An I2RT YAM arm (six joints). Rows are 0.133 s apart.
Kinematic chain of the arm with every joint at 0, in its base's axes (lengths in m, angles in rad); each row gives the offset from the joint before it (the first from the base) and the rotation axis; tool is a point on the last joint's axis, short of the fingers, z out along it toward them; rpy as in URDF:
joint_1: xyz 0 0 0.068 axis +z
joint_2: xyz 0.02 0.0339 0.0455 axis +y
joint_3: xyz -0.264 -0.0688 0 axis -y
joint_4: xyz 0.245 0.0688 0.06 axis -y
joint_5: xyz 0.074 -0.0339 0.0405 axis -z
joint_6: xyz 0.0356 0 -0.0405 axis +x
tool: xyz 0 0 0 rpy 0 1.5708 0
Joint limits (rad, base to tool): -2.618..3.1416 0..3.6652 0..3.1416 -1.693..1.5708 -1.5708..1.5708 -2.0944..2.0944
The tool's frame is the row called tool.
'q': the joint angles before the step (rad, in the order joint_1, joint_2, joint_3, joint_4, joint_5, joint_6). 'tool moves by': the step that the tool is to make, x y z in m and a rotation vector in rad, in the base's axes. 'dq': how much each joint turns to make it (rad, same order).
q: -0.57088, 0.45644, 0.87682, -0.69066, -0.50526, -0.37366
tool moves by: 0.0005, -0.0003, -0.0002, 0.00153, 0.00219, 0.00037
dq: 0.00011, 0.00239, -0.00011, -0.00016, -0.00028, 0.00003
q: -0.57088, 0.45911, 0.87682, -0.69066, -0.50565, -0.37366
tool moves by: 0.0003, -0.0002, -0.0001, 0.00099, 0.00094, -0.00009
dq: -0.00011, 0.00135, -0.00017, 0.00037, -0.00011, 0.00035
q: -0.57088, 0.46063, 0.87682, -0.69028, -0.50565, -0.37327
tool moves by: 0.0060, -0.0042, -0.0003, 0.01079, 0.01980, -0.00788
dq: -0.00067, 0.03142, 0.00471, 0.00448, 0.00738, 0.00053
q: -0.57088, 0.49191, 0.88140, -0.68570, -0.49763, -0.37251
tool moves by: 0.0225, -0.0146, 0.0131, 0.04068, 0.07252, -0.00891
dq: 0.00211, 0.15059, 0.09276, -0.02568, 0.01201, -0.00107
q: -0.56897, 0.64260, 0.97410, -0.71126, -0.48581, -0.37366
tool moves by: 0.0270, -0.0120, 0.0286, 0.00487, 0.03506, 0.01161
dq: 0.03587, 0.17059, 0.16371, -0.02745, 0.02787, -0.00418
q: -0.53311, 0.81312, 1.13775, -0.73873, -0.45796, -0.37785
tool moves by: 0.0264, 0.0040, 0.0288, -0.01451, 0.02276, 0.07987
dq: 0.10488, 0.13959, 0.17488, -0.05398, 0.03240, -0.01222
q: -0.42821, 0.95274, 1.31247, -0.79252, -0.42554, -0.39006
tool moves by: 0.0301, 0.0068, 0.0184, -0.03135, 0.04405, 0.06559
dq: 0.10341, 0.13660, 0.15451, -0.05758, 0.05382, -0.02631
